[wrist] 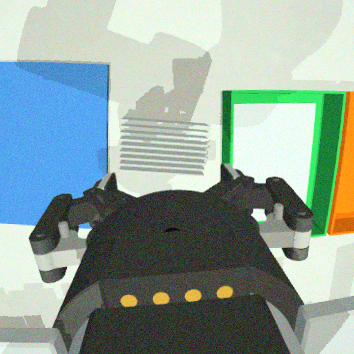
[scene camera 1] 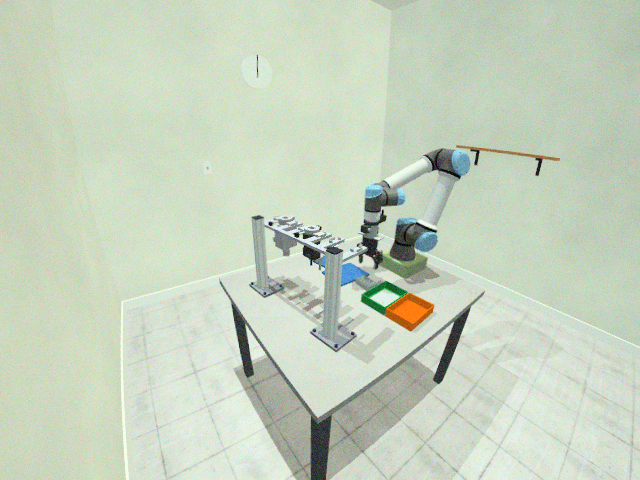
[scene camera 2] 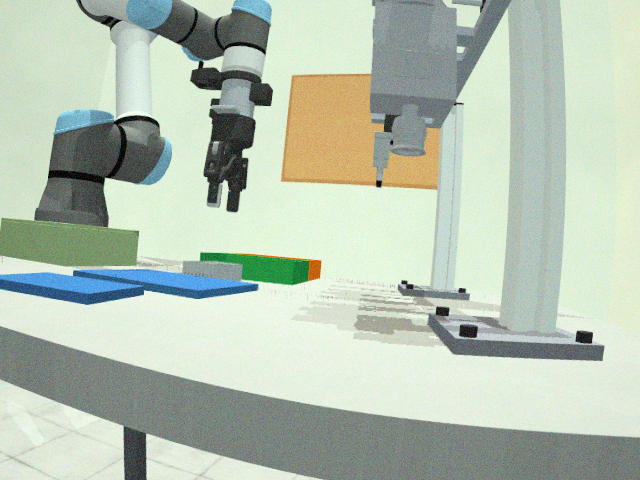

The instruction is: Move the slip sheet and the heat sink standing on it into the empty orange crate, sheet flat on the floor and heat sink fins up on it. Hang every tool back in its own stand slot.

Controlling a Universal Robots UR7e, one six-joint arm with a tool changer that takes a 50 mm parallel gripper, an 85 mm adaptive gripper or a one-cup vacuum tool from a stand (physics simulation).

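Frame: origin at the arm's base, x ahead, y left, z up, level; millimetres.
Seen in the pictures: end effector, tool point: (scene camera 2: 236,109); arm's base, origin of the base link: (scene camera 1: 402,255) (scene camera 2: 71,224).
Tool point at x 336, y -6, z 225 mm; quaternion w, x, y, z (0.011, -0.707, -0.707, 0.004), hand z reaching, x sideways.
Note:
Pixels of each thing's top centre, then the offset from my tool point to it.
- grey heat sink, middle of its top: (wrist: 163,148) (scene camera 2: 213,262) (scene camera 1: 366,281) dx -11, dy -1, dz -269 mm
- green crate, middle of its top: (wrist: 338,168) (scene camera 2: 267,256) (scene camera 1: 397,299) dx +26, dy +211, dz -256 mm
- white slip sheet, middle of its top: (wrist: 271,165) (scene camera 1: 383,299) dx +27, dy +138, dz -294 mm
- vacuum tool, middle of its top: (scene camera 1: 284,216) dx +287, dy -283, dz +65 mm
The grey heat sink (scene camera 1: 367,282) (scene camera 2: 211,270) (wrist: 164,146) stands fins up on the table, between a blue plate and the green crate (scene camera 1: 373,304) (scene camera 2: 273,268) (wrist: 330,165). The white slip sheet (scene camera 1: 385,297) (wrist: 275,145) lies flat on the green crate's floor with nothing on it; it is hidden in scene camera 2. The orange crate (scene camera 1: 398,318) (scene camera 2: 314,269) (wrist: 346,226) adjoins the green one and is empty. My gripper (scene camera 1: 368,262) (scene camera 2: 223,205) (wrist: 168,178), the adaptive one, is open and empty, well above the table near the heat sink.
The tool stand (scene camera 1: 333,294) (scene camera 2: 535,155) has two posts and a rail. The vacuum tool (scene camera 1: 285,241) (scene camera 2: 413,67) and the parallel gripper (scene camera 1: 311,251) (scene camera 2: 381,147) hang from it. Two flat blue plates (scene camera 1: 346,273) (scene camera 2: 175,281) lie near the green robot base block (scene camera 1: 405,264) (scene camera 2: 69,245).

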